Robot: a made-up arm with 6 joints.
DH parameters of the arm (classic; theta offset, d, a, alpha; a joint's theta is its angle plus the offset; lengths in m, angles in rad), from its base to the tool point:
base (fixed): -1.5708 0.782 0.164 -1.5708
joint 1: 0 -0.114 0.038 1.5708
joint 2: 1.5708 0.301 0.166 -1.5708
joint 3: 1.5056 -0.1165 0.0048 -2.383
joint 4: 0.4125 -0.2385 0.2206 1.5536
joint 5: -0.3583 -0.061 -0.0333 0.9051
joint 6: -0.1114 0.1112 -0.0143 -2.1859
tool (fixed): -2.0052 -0.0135 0 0
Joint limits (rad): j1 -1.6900..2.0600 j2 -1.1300..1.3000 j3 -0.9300..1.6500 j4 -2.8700..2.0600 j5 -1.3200..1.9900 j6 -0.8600..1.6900
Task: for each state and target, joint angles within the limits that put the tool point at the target. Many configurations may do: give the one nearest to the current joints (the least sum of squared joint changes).
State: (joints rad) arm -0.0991 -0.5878 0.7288 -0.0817 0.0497 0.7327
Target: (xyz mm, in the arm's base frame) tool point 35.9 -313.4 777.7
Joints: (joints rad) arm -0.0478 -1.0292 1.1466 0.0824 0.0754 0.7508
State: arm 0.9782 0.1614 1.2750 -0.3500 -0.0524 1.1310
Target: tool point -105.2 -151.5 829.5
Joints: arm 0.9787 0.2103 1.5731 -0.0133 0.1149 1.1703
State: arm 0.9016 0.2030 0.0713 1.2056 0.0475 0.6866
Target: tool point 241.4 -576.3 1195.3
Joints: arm 1.0534 0.4528 -0.6113 1.5178 0.2580 0.7251
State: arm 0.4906 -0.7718 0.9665 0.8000 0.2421 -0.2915
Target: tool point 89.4 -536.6 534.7
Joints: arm 0.7612 -1.1243 0.6121 1.0027 0.4357 -0.2606
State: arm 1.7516 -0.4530 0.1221 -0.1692 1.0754 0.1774
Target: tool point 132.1 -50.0 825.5
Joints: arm 1.1367 0.2348 0.6070 -0.1015 1.4072 0.2432
